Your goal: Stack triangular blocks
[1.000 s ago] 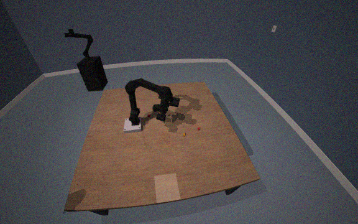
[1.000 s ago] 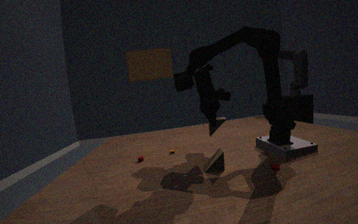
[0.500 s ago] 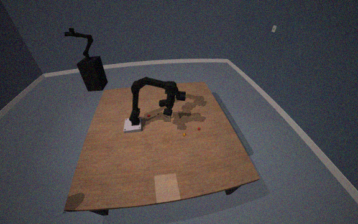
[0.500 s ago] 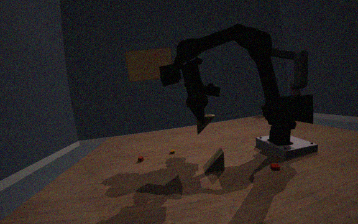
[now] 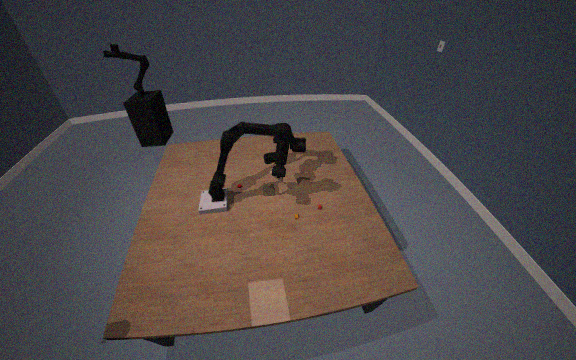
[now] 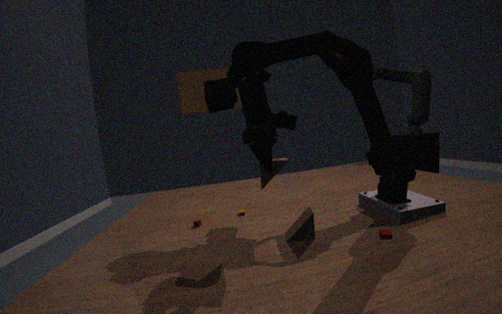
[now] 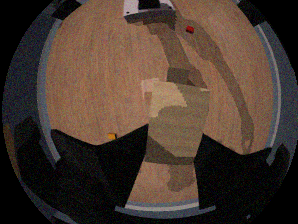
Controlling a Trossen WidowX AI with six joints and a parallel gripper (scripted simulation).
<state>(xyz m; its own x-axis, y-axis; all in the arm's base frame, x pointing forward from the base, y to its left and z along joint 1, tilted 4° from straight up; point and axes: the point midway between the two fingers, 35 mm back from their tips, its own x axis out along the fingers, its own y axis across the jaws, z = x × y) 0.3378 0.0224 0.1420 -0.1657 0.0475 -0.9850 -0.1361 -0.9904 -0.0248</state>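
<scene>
The tan triangular block is 60 mm behind my gripper tip, 20 mm to the left of it and 140 mm below it. Round my gripper tip: small yellow piece (90 mm ahead, 150 mm to the right, 150 mm below).
</scene>
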